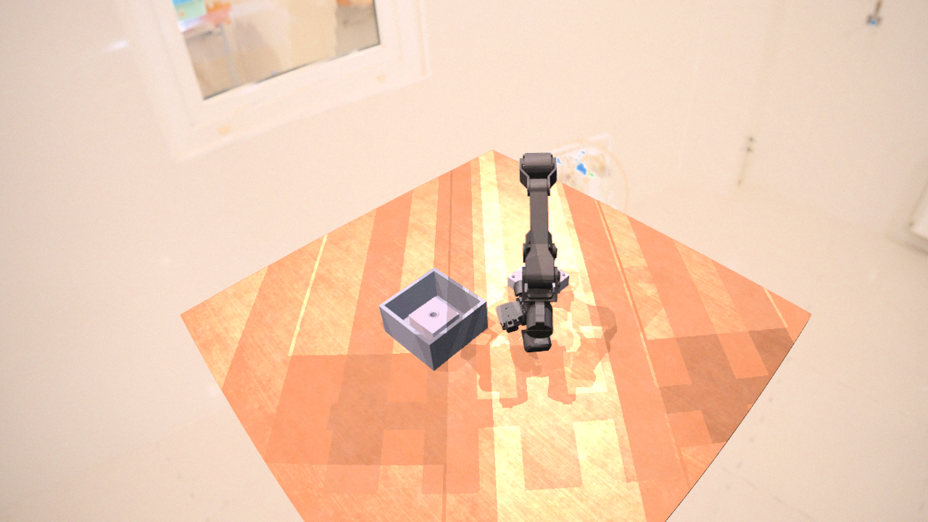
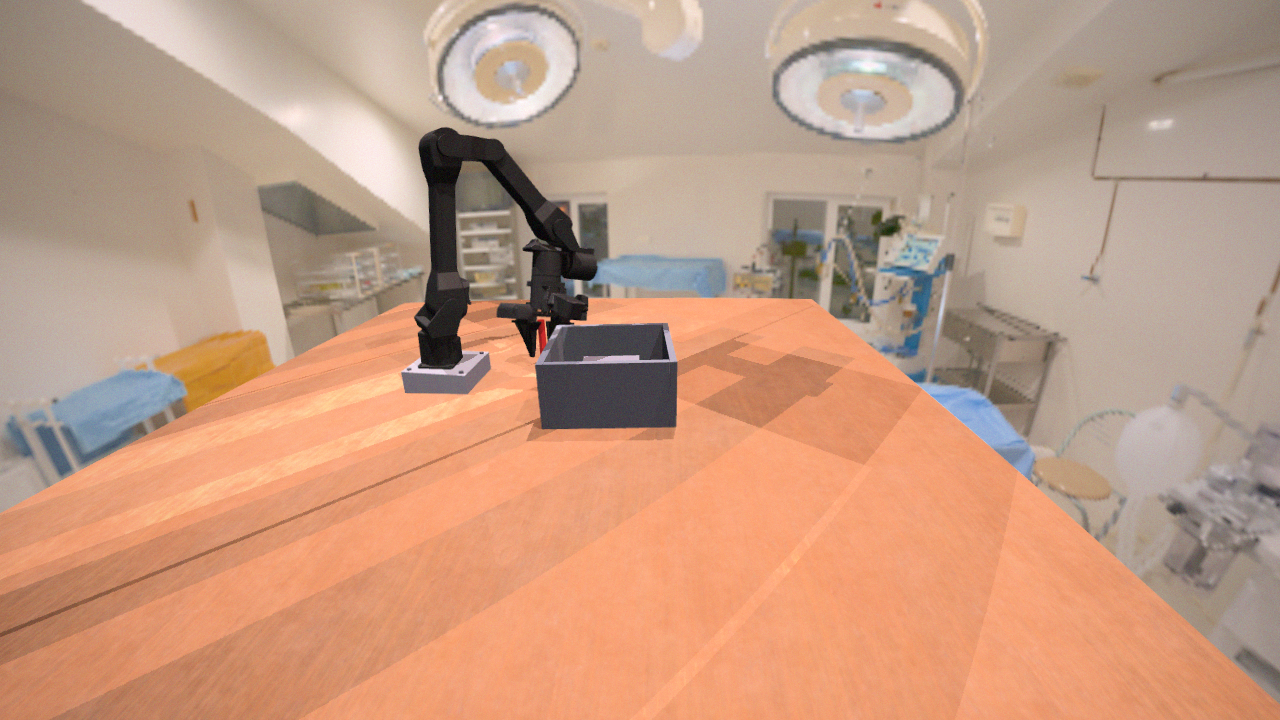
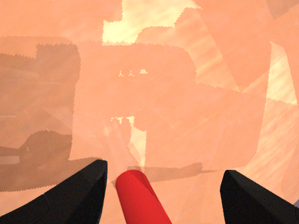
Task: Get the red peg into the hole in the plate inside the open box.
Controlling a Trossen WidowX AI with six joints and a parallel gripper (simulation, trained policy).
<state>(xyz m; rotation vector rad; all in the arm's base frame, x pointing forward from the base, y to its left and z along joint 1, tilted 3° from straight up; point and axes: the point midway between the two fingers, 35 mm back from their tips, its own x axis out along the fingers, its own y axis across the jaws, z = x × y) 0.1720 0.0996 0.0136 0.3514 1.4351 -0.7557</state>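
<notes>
Right now my gripper tip is 10 mm to the right of the red peg and 30 mm below it. Round my gripper tip: grey box: 140 mm ahead, 190 mm to the right, 20 mm above; pale plate: 140 mm ahead, 190 mm to the right, 40 mm above.
</notes>
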